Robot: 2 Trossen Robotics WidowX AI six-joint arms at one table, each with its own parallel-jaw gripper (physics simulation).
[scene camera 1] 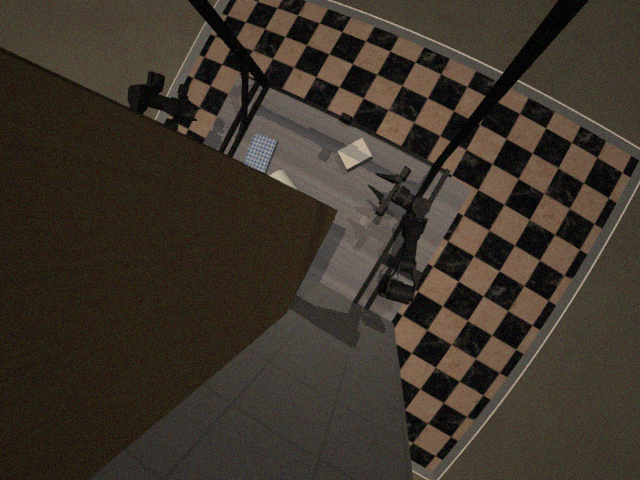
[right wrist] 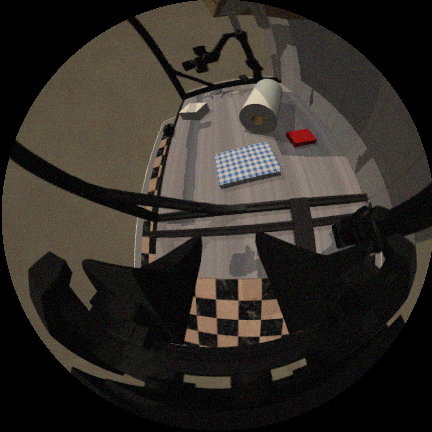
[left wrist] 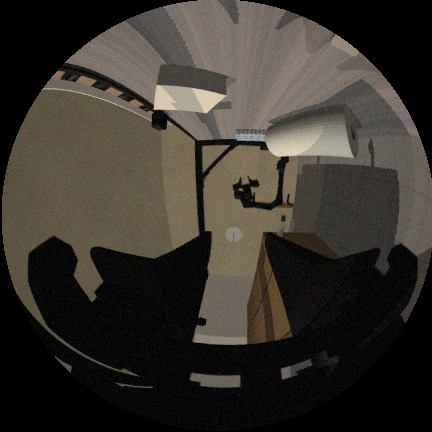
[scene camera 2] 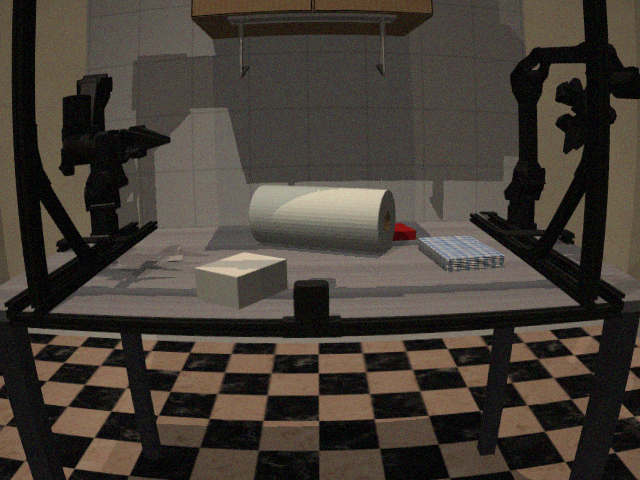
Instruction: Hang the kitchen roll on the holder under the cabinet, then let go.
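Pixels of known places: left gripper, fingertip midpoint: (scene camera 1: 371, 179) (right wrist: 197, 62) (left wrist: 238, 236) (scene camera 2: 166, 140); right gripper, fingertip midpoint: (scene camera 1: 198, 114) (right wrist: 228, 238) (left wrist: 243, 175) (scene camera 2: 569, 151); left arm's base, link origin: (right wrist: 257, 76) (scene camera 2: 104, 232); right arm's base, link origin: (right wrist: 346, 232) (scene camera 2: 521, 223).
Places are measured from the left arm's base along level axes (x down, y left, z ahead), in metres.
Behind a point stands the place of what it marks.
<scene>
The white kitchen roll (scene camera 1: 282, 178) @(y -0.227, x -0.089, z 0.604 m) (scene camera 2: 320, 217) @(y -0.208, x -0.056, z 0.525 m) (left wrist: 315, 132) @(y -0.167, x -0.063, z 0.453 m) (right wrist: 265, 102) @(y -0.177, x -0.103, z 0.653 m) lies on its side on the table, against no gripper; the cabinet hides part of it in scene camera 1. The holder (scene camera 2: 310, 19) @(y -0.143, x -0.473, z 0.516 m), a pale bar with two hanging arms, is under the wooden cabinet (scene camera 2: 258, 6) @(y -0.205, x -0.493, z 0.407 m) (scene camera 1: 155, 206) @(y -0.155, x -1.102, z 0.268 m) and carries no roll. My left gripper (scene camera 1: 372, 180) @(y -0.351, x -0.227, z 0.248 m) (scene camera 2: 166, 138) @(y -0.351, x -0.227, z 0.248 m) (left wrist: 238, 236) @(y -0.351, x -0.227, z 0.248 m) is partly open and empty, in the air left of the roll in scene camera 2. My right gripper (scene camera 2: 567, 117) (right wrist: 228, 238) @(y -0.327, x -0.205, z 1.025 m) is partly open and empty, high at the right of scene camera 2.
A white box (scene camera 1: 354, 153) @(y -0.450, x -0.031, z 0.380 m) (scene camera 2: 240, 279) @(y -0.519, x -0.025, z 0.383 m) stands near the table's front edge. A blue checked block (scene camera 1: 261, 152) @(y -0.299, x -0.006, z 0.784 m) (scene camera 2: 460, 252) @(y -0.335, x -0.006, z 0.778 m) (right wrist: 247, 164) @(y -0.280, x -0.006, z 0.810 m) and a red block (scene camera 2: 404, 231) @(y -0.108, x -0.001, z 0.720 m) (right wrist: 301, 137) @(y -0.069, x -0.001, z 0.725 m) lie beside the roll. Black frame posts (scene camera 2: 25, 155) @(y -0.555, x -0.231, z 0.063 m) (scene camera 2: 594, 155) @(y -0.609, x -0.215, z 0.901 m) stand at both sides.
</scene>
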